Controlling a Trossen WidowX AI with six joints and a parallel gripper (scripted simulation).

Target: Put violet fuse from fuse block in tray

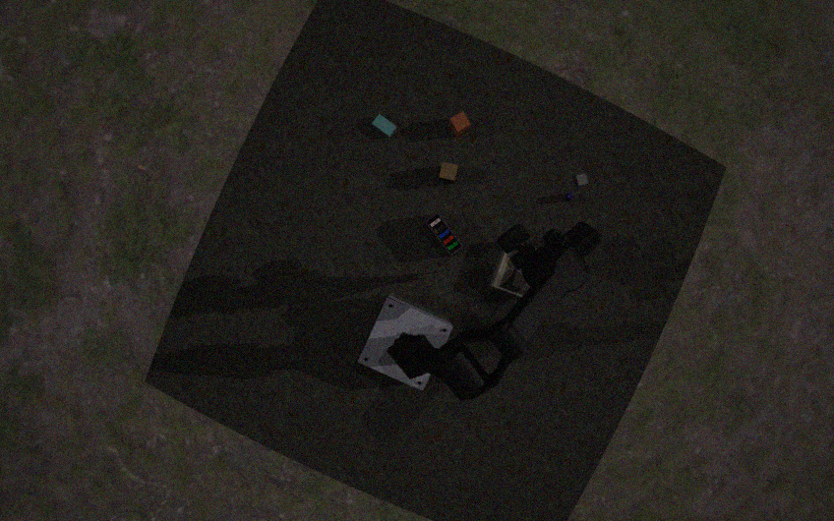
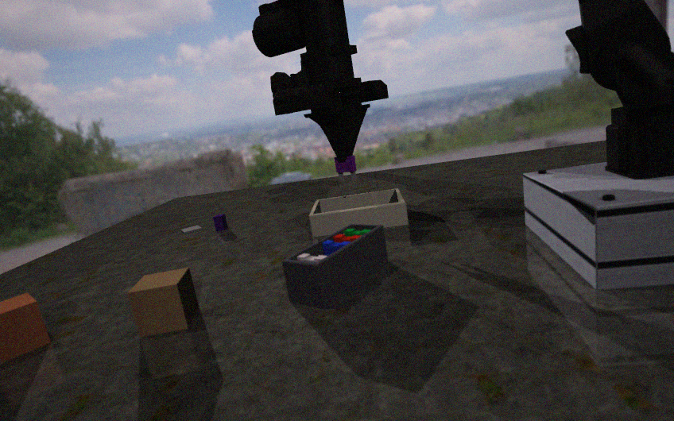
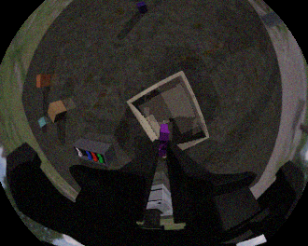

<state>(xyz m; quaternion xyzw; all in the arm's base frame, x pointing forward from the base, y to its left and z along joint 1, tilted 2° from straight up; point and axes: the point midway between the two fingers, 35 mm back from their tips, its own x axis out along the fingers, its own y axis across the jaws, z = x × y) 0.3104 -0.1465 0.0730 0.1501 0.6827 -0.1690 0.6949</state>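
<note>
Now: gripper tip 90 mm above the tray and 20 mm to the left of it. From my gripper tip the other things lie so: violet fuse 10 mm below; tan cube 260 mm to the left, 140 mm ahead, 70 mm below; purple block 230 mm ahead, 80 mm below, 60 mm to the right.
</note>
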